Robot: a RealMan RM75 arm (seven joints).
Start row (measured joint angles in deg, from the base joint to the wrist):
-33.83 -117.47 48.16 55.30 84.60 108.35 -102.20
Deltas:
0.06 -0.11 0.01 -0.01 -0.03 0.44 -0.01
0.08 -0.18 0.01 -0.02 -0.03 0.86 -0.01
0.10 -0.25 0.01 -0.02 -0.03 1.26 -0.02
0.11 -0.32 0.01 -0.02 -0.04 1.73 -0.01
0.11 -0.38 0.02 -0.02 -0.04 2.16 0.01
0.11 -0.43 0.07 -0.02 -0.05 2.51 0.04
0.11 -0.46 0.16 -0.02 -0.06 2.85 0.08
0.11 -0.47 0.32 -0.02 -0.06 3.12 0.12
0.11 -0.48 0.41 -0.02 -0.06 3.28 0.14
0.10 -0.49 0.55 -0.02 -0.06 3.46 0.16
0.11 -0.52 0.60 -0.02 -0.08 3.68 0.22
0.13 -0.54 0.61 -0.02 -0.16 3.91 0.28
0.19 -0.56 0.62 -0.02 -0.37 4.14 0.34
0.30 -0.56 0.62 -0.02 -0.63 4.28 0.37
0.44 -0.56 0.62 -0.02 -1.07 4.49 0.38
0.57 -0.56 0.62 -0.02 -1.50 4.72 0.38
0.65 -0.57 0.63 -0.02 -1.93 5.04 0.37
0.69 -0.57 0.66 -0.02 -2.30 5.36 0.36
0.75 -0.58 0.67 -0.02 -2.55 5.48 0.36
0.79 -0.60 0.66 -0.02 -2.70 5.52 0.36
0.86 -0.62 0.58 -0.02 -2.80 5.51 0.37
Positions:
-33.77 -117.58 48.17 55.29 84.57 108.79 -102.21
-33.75 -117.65 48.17 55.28 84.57 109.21 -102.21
-33.73 -117.72 48.17 55.28 84.57 109.61 -102.22
-33.72 -117.79 48.17 55.28 84.56 110.08 -102.21
-33.72 -117.85 48.18 55.28 84.56 110.51 -102.19
-33.72 -117.90 48.23 55.28 84.55 110.86 -102.16
-33.72 -117.93 48.32 55.28 84.54 111.20 -102.12
-33.72 -117.94 48.48 55.28 84.54 111.47 -102.08
-33.72 -117.95 48.57 55.28 84.54 111.63 -102.06
-33.73 -117.96 48.71 55.28 84.54 111.81 -102.04
-33.72 -117.99 48.76 55.28 84.52 112.03 -101.98
-33.70 -118.01 48.77 55.28 84.44 112.26 -101.92
-33.64 -118.03 48.78 55.28 84.23 112.49 -101.86
-33.53 -118.03 48.78 55.28 83.97 112.63 -101.83
-33.39 -118.03 48.78 55.28 83.53 112.84 -101.82
-33.26 -118.03 48.78 55.28 83.10 113.07 -101.82
-33.18 -118.04 48.79 55.28 82.67 113.39 -101.83
-33.14 -118.04 48.82 55.28 82.30 113.71 -101.84
-33.08 -118.05 48.83 55.28 82.05 113.83 -101.84
-33.04 -118.07 48.82 55.28 81.90 113.87 -101.84
-32.97 -118.09 48.74 55.28 81.80 113.86 -101.83

